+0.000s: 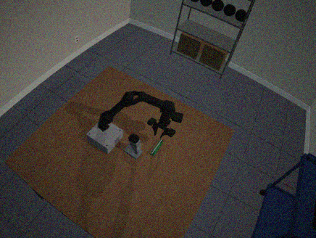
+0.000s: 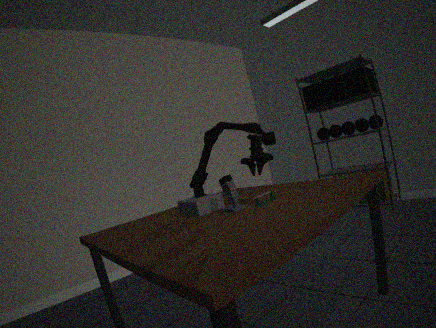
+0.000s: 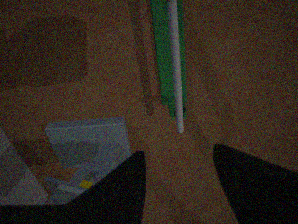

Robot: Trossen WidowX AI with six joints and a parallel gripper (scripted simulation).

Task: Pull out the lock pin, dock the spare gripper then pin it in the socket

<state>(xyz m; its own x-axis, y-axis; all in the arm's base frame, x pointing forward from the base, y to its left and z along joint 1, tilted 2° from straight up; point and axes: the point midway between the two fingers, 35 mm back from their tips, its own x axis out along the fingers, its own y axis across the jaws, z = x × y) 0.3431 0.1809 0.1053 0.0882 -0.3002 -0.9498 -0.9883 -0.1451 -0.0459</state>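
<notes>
My gripper tip is 130 mm above the green holder, 10 mm to the right of it and 10 mm short of it. Also, from my gripper tip: spare gripper 130 mm to the right, 90 mm behind, 20 mm below; then socket mount 130 mm to the right, 100 mm below, 80 mm behind.
</notes>
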